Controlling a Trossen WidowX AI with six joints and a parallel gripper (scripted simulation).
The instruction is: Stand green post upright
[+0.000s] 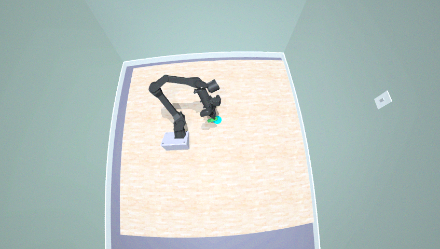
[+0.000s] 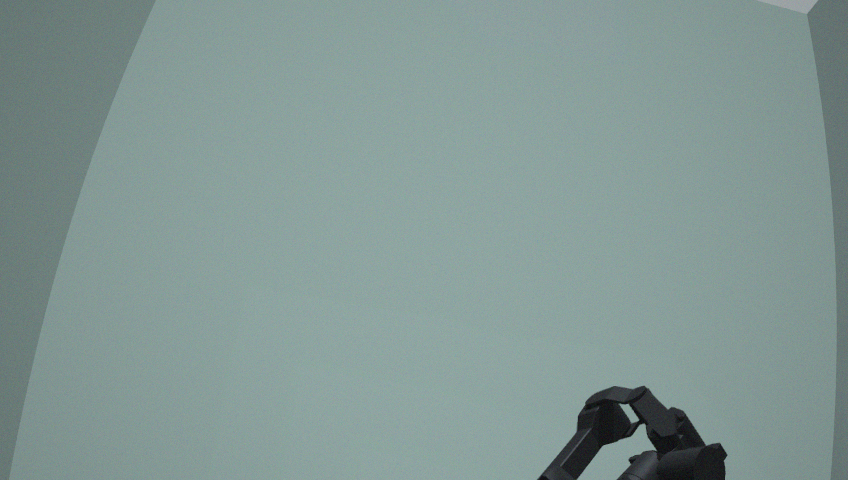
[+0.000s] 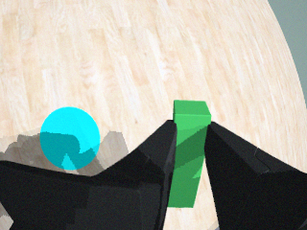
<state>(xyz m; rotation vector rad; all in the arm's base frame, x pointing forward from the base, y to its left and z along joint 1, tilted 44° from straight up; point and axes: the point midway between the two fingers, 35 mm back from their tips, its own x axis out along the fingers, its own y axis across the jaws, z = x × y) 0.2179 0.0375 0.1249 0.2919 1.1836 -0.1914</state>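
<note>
My gripper tip is now 1 cm short of the cyan circle, 4 cm to the right of it and 12 cm above it. From my gripper tip the other things lie so: green post 2 cm behind, 1 cm below.
</note>
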